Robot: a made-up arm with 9 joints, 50 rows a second.
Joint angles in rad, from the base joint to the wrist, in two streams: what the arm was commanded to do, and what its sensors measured. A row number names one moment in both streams.
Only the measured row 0 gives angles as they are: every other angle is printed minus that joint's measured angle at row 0.
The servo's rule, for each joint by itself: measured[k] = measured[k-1] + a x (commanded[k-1-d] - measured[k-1]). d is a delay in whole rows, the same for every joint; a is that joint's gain. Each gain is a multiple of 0.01, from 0.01 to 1. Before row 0 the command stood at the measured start. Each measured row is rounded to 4 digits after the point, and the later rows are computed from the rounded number. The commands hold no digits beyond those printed.
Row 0, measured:
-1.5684 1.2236 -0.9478 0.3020 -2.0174 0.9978 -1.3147 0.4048 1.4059
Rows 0 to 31, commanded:
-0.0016 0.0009 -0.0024 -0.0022 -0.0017 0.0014 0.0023 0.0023 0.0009
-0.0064 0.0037 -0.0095 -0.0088 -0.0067 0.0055 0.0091 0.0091 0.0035
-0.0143 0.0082 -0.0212 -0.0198 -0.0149 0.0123 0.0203 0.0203 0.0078
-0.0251 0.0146 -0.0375 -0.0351 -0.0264 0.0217 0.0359 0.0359 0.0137
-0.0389 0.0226 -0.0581 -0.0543 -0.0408 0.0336 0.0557 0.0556 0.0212
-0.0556 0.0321 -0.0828 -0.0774 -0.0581 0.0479 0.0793 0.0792 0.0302
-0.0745 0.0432 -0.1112 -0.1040 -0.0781 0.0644 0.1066 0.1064 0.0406
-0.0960 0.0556 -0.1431 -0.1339 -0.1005 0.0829 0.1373 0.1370 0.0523
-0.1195 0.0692 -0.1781 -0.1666 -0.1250 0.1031 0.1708 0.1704 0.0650
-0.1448 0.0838 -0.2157 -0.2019 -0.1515 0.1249 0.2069 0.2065 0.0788
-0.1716 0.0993 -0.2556 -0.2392 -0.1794 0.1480 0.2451 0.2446 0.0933
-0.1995 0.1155 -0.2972 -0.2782 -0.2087 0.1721 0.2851 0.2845 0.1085
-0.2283 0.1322 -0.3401 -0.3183 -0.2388 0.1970 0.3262 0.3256 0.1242
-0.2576 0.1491 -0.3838 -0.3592 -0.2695 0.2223 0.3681 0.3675 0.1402
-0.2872 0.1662 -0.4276 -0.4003 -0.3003 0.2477 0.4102 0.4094 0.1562
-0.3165 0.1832 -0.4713 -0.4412 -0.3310 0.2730 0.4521 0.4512 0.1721
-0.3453 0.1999 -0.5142 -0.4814 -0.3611 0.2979 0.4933 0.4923 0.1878
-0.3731 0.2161 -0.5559 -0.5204 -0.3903 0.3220 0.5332 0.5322 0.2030
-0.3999 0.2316 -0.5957 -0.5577 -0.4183 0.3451 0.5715 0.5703 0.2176
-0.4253 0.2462 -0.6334 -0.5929 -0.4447 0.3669 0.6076 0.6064 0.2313
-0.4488 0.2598 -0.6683 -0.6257 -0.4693 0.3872 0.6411 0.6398 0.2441
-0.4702 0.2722 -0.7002 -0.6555 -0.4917 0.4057 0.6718 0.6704 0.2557
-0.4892 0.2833 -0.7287 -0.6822 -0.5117 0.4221 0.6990 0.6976 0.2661
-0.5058 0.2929 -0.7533 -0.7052 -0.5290 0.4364 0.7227 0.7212 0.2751
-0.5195 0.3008 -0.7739 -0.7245 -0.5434 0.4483 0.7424 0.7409 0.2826
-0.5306 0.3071 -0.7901 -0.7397 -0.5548 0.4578 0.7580 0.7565 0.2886
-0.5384 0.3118 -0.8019 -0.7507 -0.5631 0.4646 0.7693 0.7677 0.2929
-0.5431 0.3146 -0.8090 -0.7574 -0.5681 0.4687 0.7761 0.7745 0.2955
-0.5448 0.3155 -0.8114 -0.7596 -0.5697 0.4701 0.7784 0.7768 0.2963
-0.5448 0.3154 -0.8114 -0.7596 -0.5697 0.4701 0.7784 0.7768 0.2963
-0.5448 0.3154 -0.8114 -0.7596 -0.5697 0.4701 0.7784 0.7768 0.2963
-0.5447 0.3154 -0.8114 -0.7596 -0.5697 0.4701 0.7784 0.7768 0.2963
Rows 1 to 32, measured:
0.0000 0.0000 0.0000 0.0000 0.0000 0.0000 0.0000 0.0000 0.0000
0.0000 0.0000 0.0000 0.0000 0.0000 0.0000 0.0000 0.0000 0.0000
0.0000 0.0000 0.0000 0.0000 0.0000 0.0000 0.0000 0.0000 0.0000
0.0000 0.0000 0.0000 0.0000 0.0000 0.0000 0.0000 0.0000 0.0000
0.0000 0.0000 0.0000 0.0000 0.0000 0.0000 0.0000 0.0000 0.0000
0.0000 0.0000 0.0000 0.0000 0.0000 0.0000 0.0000 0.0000 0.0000
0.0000 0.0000 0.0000 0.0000 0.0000 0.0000 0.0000 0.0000 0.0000
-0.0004 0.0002 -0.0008 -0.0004 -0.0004 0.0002 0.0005 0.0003 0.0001
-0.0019 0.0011 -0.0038 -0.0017 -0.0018 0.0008 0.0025 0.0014 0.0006
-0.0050 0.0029 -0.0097 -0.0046 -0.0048 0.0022 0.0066 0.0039 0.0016
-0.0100 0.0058 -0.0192 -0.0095 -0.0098 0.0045 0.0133 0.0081 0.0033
-0.0172 0.0100 -0.0324 -0.0167 -0.0169 0.0080 0.0231 0.0143 0.0058
-0.0268 0.0155 -0.0495 -0.0264 -0.0264 0.0128 0.0360 0.0227 0.0092
-0.0387 0.0224 -0.0705 -0.0388 -0.0383 0.0190 0.0522 0.0336 0.0136
-0.0530 0.0307 -0.0952 -0.0540 -0.0526 0.0267 0.0718 0.0470 0.0190
-0.0696 0.0403 -0.1234 -0.0720 -0.0693 0.0359 0.0946 0.0630 0.0254
-0.0884 0.0512 -0.1548 -0.0928 -0.0882 0.0466 0.1204 0.0817 0.0329
-0.1092 0.0632 -0.1891 -0.1162 -0.1092 0.0588 0.1491 0.1029 0.0414
-0.1318 0.0763 -0.2259 -0.1421 -0.1321 0.0724 0.1804 0.1265 0.0508
-0.1559 0.0903 -0.2647 -0.1703 -0.1566 0.0874 0.2139 0.1524 0.0611
-0.1813 0.1050 -0.3052 -0.2005 -0.1826 0.1036 0.2494 0.1804 0.0722
-0.2078 0.1203 -0.3468 -0.2325 -0.2097 0.1209 0.2864 0.2102 0.0840
-0.2350 0.1360 -0.3891 -0.2659 -0.2376 0.1392 0.3245 0.2415 0.0963
-0.2626 0.1520 -0.4316 -0.3004 -0.2660 0.1582 0.3633 0.2741 0.1091
-0.2902 0.1680 -0.4739 -0.3356 -0.2946 0.1779 0.4024 0.3077 0.1222
-0.3176 0.1839 -0.5153 -0.3711 -0.3231 0.1980 0.4413 0.3418 0.1356
-0.3445 0.1995 -0.5555 -0.4066 -0.3511 0.2183 0.4795 0.3762 0.1490
-0.3706 0.2146 -0.5939 -0.4417 -0.3783 0.2386 0.5167 0.4105 0.1623
-0.3955 0.2290 -0.6300 -0.4759 -0.4044 0.2587 0.5524 0.4443 0.1754
-0.4189 0.2426 -0.6636 -0.5089 -0.4291 0.2783 0.5861 0.4772 0.1881
-0.4406 0.2552 -0.6941 -0.5403 -0.4521 0.2973 0.6175 0.5089 0.2003
-0.4603 0.2666 -0.7212 -0.5698 -0.4731 0.3154 0.6462 0.5391 0.2118
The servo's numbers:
d 7
a 0.25 0.25 0.34 0.16 0.23 0.12 0.23 0.13 0.14

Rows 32 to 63, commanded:
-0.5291 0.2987 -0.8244 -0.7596 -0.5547 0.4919 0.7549 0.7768 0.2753
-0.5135 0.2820 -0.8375 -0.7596 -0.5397 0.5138 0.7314 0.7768 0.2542
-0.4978 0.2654 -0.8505 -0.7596 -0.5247 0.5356 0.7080 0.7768 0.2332
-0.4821 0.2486 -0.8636 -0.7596 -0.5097 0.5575 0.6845 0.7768 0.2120
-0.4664 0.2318 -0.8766 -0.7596 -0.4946 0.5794 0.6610 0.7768 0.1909
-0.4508 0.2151 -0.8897 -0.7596 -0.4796 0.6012 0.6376 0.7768 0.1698
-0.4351 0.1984 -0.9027 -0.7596 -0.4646 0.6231 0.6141 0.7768 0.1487
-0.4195 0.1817 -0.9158 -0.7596 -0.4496 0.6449 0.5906 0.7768 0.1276
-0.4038 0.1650 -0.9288 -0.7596 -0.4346 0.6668 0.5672 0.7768 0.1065
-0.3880 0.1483 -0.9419 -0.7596 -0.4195 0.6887 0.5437 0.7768 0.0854
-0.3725 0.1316 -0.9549 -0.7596 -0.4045 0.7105 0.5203 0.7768 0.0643
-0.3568 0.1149 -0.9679 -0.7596 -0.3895 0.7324 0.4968 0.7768 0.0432
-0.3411 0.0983 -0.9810 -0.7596 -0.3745 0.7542 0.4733 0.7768 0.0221
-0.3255 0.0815 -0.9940 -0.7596 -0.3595 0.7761 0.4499 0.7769 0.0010
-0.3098 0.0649 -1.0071 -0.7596 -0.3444 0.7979 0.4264 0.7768 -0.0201
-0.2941 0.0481 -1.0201 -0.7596 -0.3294 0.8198 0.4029 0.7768 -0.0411
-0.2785 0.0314 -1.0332 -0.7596 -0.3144 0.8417 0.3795 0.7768 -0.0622
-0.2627 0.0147 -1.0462 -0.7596 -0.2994 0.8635 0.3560 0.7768 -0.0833
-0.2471 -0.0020 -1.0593 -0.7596 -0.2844 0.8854 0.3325 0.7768 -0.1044
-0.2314 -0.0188 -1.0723 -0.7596 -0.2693 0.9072 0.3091 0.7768 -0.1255
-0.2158 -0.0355 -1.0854 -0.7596 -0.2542 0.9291 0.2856 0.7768 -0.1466
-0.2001 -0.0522 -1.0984 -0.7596 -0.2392 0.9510 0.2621 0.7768 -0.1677
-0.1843 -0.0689 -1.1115 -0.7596 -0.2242 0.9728 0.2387 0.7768 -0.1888
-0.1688 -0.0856 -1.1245 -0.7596 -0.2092 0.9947 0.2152 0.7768 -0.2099
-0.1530 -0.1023 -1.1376 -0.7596 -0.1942 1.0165 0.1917 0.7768 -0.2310
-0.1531 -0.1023 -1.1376 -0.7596 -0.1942 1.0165 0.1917 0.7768 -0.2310
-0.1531 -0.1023 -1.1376 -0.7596 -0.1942 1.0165 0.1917 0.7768 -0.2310
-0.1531 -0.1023 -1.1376 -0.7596 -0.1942 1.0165 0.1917 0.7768 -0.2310
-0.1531 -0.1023 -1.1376 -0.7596 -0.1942 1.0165 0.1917 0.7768 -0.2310
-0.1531 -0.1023 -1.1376 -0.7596 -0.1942 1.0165 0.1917 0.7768 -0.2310
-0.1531 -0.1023 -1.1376 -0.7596 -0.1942 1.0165 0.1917 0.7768 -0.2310
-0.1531 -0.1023 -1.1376 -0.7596 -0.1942 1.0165 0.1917 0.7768 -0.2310
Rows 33 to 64, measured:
-0.4779 0.2767 -0.7446 -0.5970 -0.4919 0.3325 0.6719 0.5674 0.2226
-0.4930 0.2855 -0.7641 -0.6216 -0.5083 0.3484 0.6943 0.5934 0.2324
-0.5055 0.2928 -0.7794 -0.6433 -0.5221 0.3628 0.7131 0.6169 0.2412
-0.5153 0.2985 -0.7903 -0.6619 -0.5330 0.3757 0.7281 0.6377 0.2489
-0.5227 0.3027 -0.7975 -0.6775 -0.5414 0.3870 0.7397 0.6558 0.2555
-0.5282 0.3059 -0.8022 -0.6906 -0.5479 0.3970 0.7486 0.6715 0.2612
-0.5323 0.3083 -0.8053 -0.7016 -0.5529 0.4058 0.7555 0.6852 0.2661
-0.5315 0.3059 -0.8118 -0.7109 -0.5533 0.4161 0.7554 0.6971 0.2674
-0.5270 0.2999 -0.8205 -0.7187 -0.5502 0.4278 0.7499 0.7075 0.2656
-0.5197 0.2913 -0.8307 -0.7252 -0.5443 0.4407 0.7403 0.7165 0.2611
-0.5103 0.2806 -0.8419 -0.7307 -0.5363 0.4547 0.7275 0.7243 0.2542
-0.4993 0.2684 -0.8537 -0.7353 -0.5267 0.4697 0.7122 0.7311 0.2453
-0.4872 0.2551 -0.8659 -0.7392 -0.5159 0.4855 0.6950 0.7370 0.2347
-0.4742 0.2409 -0.8784 -0.7425 -0.5041 0.5020 0.6764 0.7422 0.2227
-0.4605 0.2261 -0.8911 -0.7452 -0.4916 0.5191 0.6567 0.7467 0.2094
-0.4463 0.2108 -0.9039 -0.7475 -0.4785 0.5368 0.6361 0.7506 0.1950
-0.4317 0.1952 -0.9168 -0.7494 -0.4649 0.5550 0.6148 0.7540 0.1797
-0.4169 0.1793 -0.9298 -0.7510 -0.4510 0.5737 0.5931 0.7570 0.1635
-0.4019 0.1632 -0.9428 -0.7524 -0.4369 0.5927 0.5710 0.7596 0.1467
-0.3867 0.1470 -0.9558 -0.7536 -0.4225 0.6121 0.5485 0.7618 0.1293
-0.3714 0.1306 -0.9688 -0.7546 -0.4080 0.6318 0.5258 0.7638 0.1113
-0.3560 0.1142 -0.9818 -0.7554 -0.3934 0.6517 0.5029 0.7655 0.0929
-0.3405 0.0977 -0.9948 -0.7561 -0.3787 0.6719 0.4799 0.7670 0.0741
-0.3250 0.0811 -1.0079 -0.7567 -0.3639 0.6923 0.4568 0.7683 0.0550
-0.3094 0.0645 -1.0209 -0.7572 -0.3491 0.7128 0.4336 0.7694 0.0356
-0.2938 0.0479 -1.0340 -0.7576 -0.3342 0.7335 0.4103 0.7704 0.0160
-0.2782 0.0312 -1.0470 -0.7579 -0.3193 0.7543 0.3870 0.7712 -0.0038
-0.2626 0.0145 -1.0601 -0.7582 -0.3043 0.7753 0.3637 0.7719 -0.0238
-0.2470 -0.0022 -1.0731 -0.7584 -0.2893 0.7964 0.3403 0.7725 -0.0439
-0.2313 -0.0189 -1.0862 -0.7586 -0.2743 0.8176 0.3169 0.7731 -0.0642
-0.2157 -0.0356 -1.0992 -0.7588 -0.2593 0.8389 0.2935 0.7736 -0.0846
-0.2000 -0.0523 -1.1123 -0.7589 -0.2443 0.8602 0.2701 0.7740 -0.1051

